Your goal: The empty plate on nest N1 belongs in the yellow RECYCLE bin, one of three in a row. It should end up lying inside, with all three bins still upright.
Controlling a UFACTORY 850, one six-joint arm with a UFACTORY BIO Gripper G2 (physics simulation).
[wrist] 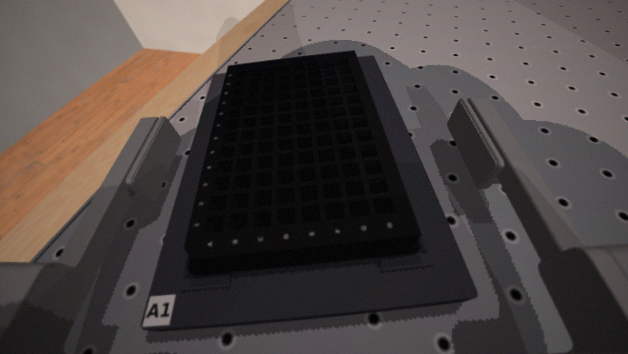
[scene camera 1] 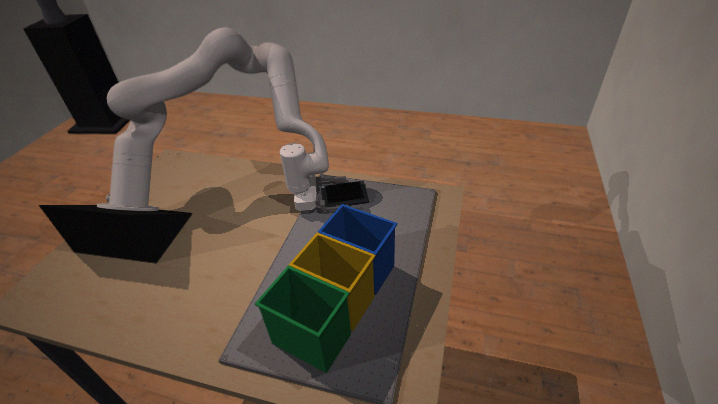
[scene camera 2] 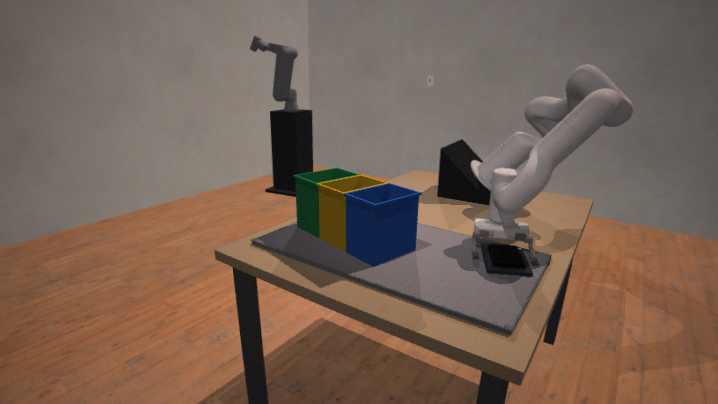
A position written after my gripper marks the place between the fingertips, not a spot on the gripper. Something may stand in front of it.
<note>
In view: my gripper [scene camera 2: 503, 256], a black plate [scene camera 2: 504, 256], a green bin [scene camera 1: 309, 318], a yellow bin [scene camera 1: 342, 265], a blue bin [scene camera 2: 381, 222] and a dark nest [wrist: 351, 287].
The black plate shows as well in the wrist view [wrist: 298, 170]. The green bin is seen too in scene camera 2 [scene camera 2: 307, 193]. The yellow bin shows as well in scene camera 2 [scene camera 2: 332, 203]. The wrist view misses the green bin: it is out of frame. The wrist view misses the yellow bin: it is out of frame.
</note>
